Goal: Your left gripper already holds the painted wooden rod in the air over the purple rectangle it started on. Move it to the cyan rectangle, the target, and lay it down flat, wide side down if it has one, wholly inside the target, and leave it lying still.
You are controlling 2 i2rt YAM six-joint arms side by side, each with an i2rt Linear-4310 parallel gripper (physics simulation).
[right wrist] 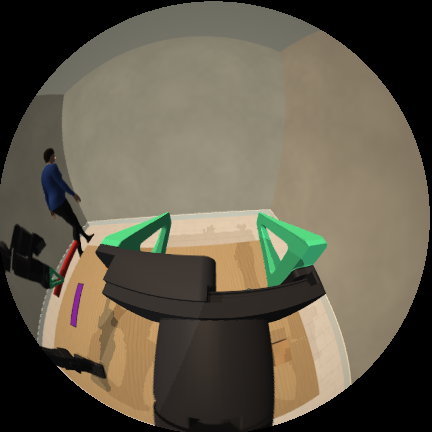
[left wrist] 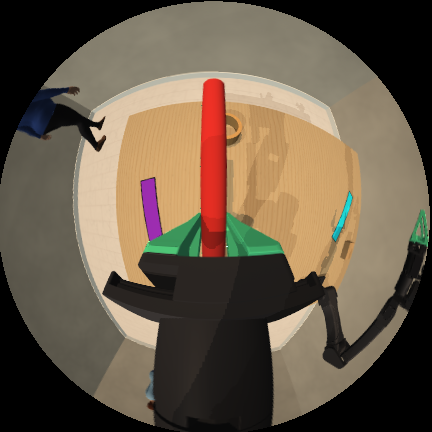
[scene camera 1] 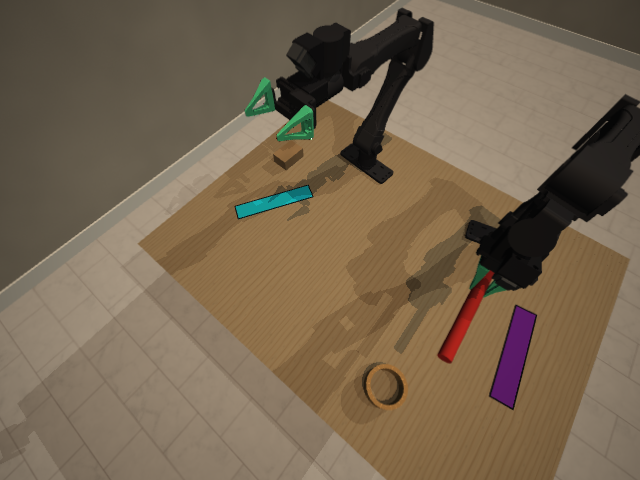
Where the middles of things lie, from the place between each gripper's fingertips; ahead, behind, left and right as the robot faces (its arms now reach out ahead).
I see the cyan rectangle [scene camera 1: 298,194] 60 mm behind my right hand, 100 mm to the right of it and 410 mm below it. Also, from my right hand: red rod [scene camera 1: 447,352]: 10 mm behind, 510 mm to the left, 160 mm below; purple rectangle [scene camera 1: 509,372]: 100 mm behind, 710 mm to the left, 410 mm below.
The red rod lies 50 mm ahead of my left hand and 10 mm above it. The rest, counted from my left hand: cyan rectangle 610 mm to the right, 230 mm below; purple rectangle 230 mm below, 200 mm to the left, 50 mm behind.
